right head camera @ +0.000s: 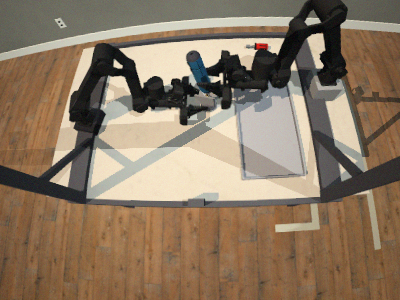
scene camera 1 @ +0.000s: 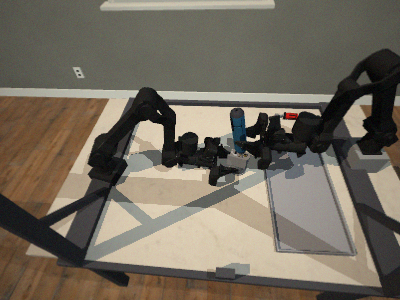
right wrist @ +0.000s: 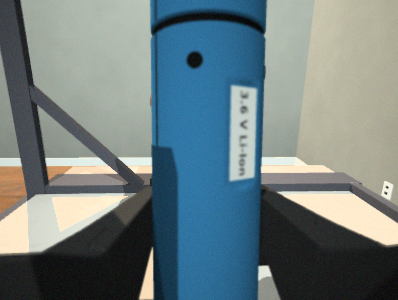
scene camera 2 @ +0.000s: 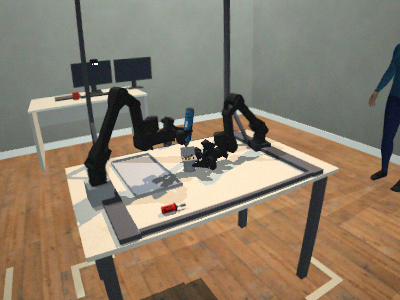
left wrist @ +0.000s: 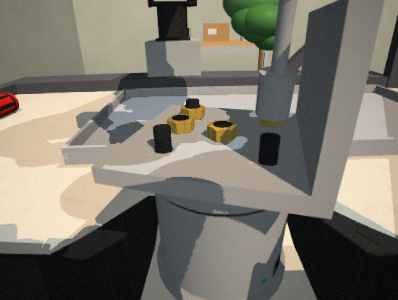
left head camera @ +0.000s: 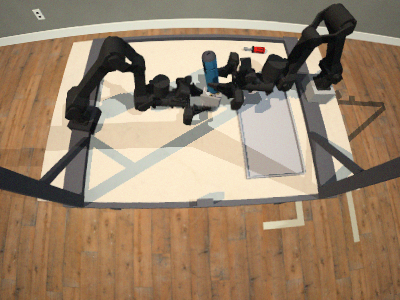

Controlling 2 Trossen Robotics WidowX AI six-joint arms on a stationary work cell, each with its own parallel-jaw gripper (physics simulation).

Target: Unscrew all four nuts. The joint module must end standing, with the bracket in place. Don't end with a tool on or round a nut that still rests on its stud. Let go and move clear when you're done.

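Frame: origin at the left arm's base, x left, y back, z up, level; millimetres.
Seen in the pictures: left gripper, between the fingertips: (scene camera 2: 189, 163) (left wrist: 221, 204); right gripper, between the fingertips: (right head camera: 197, 78) (scene camera 1: 234, 136) (right wrist: 204, 194) (scene camera 2: 190, 129) (left head camera: 207, 78); left arm's base, origin of its link: (right head camera: 87, 118) (scene camera 1: 106, 166) (scene camera 2: 259, 141) (left head camera: 82, 116); right arm's base, origin of its link: (right head camera: 326, 78) (scene camera 1: 368, 147) (scene camera 2: 97, 181) (left wrist: 173, 40) (left head camera: 321, 83).
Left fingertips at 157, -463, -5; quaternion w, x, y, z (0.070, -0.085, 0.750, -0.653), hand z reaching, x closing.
Observation:
Pixels of each thing's top centre, then the offset from my left fingertips to it, as dx, dy, dz. "spot": a spot on its surface instead.
- grey joint module, centre of its top: (left wrist: 223, 114) (scene camera 2: 188, 155) +0, -1, +41
- third nut, centre of its top: (left wrist: 192, 106) +17, -19, +38
- socket, a spot on its surface: (left wrist: 276, 95) spot: -19, -8, +48
- fourth nut, centre of its top: (left wrist: 272, 111) -18, -18, +38
- upright blue electric screwdriver, centre of its top: (right head camera: 198, 53) (left head camera: 215, 53) (scene camera 1: 243, 110) (scene camera 2: 186, 107) -23, +3, +274
- red-handled tool, centre of its top: (scene camera 2: 173, 204) (right head camera: 257, 44) (left head camera: 254, 47) (scene camera 1: 286, 113) +333, -147, -4
- shallow grey tray, centre of its top: (left wrist: 273, 104) (right head camera: 267, 120) (scene camera 1: 300, 188) (left head camera: 267, 121) (scene camera 2: 143, 170) -30, -227, -17
The grey joint module (left wrist: 220, 255) (scene camera 2: 188, 166) stands upright with the bracket (left wrist: 332, 100) on top. My left gripper (left wrist: 221, 204) (scene camera 1: 232, 162) is shut on the module's body below the bracket. In the left wrist view, the two near studs (left wrist: 162, 139) (left wrist: 269, 149) are bare. Two loose nuts (left wrist: 180, 124) (left wrist: 222, 131) lie on the bracket plate. A third nut (left wrist: 193, 111) sits round the far left stud. The socket (left wrist: 276, 95) covers most of the fourth nut (left wrist: 271, 122) at the far right. My right gripper (right wrist: 204, 194) is shut on the upright blue electric screwdriver (right wrist: 205, 125) (left head camera: 211, 70) (scene camera 2: 188, 120).
A red-handled tool (left head camera: 258, 50) (scene camera 1: 291, 116) (scene camera 2: 169, 208) lies near the table edge by the wall in the left head view. A shallow grey tray (left head camera: 275, 145) (scene camera 2: 140, 172) lies beside the module, under the right arm's side. The bracket's upright wall stands close to the socket.

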